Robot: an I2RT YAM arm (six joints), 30 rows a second.
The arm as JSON. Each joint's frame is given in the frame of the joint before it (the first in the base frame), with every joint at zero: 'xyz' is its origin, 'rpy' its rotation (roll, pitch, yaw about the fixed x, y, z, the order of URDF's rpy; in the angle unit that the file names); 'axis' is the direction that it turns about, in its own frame. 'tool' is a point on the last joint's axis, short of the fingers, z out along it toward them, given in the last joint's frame.
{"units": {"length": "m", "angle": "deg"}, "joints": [
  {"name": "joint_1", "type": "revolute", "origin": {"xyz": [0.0, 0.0, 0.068], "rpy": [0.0, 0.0, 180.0]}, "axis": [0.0, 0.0, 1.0]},
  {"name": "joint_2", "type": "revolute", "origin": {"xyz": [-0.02, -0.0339, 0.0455], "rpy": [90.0, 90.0, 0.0]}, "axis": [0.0, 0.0, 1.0]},
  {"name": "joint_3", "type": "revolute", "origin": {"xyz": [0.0, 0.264, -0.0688], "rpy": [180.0, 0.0, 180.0]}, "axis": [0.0, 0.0, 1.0]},
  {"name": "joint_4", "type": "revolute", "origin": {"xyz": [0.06, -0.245, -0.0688], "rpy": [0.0, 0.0, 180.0]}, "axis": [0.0, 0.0, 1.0]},
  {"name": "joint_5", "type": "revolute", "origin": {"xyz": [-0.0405, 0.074, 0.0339], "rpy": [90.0, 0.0, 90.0]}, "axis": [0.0, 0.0, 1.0]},
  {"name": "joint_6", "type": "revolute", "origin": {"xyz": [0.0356, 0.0, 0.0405], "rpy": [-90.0, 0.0, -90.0]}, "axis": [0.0, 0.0, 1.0]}
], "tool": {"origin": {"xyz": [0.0, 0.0, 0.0], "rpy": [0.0, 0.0, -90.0]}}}
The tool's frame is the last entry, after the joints.
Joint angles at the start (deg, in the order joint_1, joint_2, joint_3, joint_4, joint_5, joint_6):
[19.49, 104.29, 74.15, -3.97, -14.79, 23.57]
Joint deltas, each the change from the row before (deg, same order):
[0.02, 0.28, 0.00, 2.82, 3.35, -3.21]
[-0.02, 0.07, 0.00, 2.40, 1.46, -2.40]
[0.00, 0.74, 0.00, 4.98, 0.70, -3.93]
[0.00, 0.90, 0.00, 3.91, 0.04, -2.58]
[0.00, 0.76, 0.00, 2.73, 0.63, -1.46]
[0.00, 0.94, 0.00, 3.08, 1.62, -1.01]
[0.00, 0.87, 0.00, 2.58, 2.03, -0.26]
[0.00, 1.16, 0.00, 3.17, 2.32, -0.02]
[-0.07, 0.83, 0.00, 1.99, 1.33, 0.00]
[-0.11, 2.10, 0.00, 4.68, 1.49, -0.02]
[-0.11, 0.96, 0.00, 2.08, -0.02, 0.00]
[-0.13, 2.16, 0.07, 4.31, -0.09, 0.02]
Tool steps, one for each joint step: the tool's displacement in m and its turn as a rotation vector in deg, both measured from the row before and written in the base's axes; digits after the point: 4 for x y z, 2 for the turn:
[0.0043, -0.0005, 0.0023, -3.10, -4.56, -1.10]
[0.0028, -0.0001, 0.0034, -1.69, -3.54, -0.09]
[0.0059, 0.0016, 0.0032, -1.92, -5.87, 1.14]
[0.0048, 0.0017, 0.0004, -1.07, -4.01, 0.98]
[0.0036, 0.0009, -0.0007, -0.75, -2.60, -0.07]
[0.0043, 0.0005, -0.0014, -0.63, -2.64, -1.21]
[0.0038, 0.0000, -0.0018, -0.21, -1.92, -1.87]
[0.0045, 0.0001, -0.0028, 0.08, -2.10, -2.23]
[0.0030, -0.0004, -0.0026, 0.09, -1.20, -1.36]
[0.0065, 0.0004, -0.0072, 0.55, -2.54, -1.57]
[0.0027, 0.0000, -0.0035, 0.37, -1.06, -0.09]
[0.0055, 0.0008, -0.0082, 0.76, -2.09, -0.04]

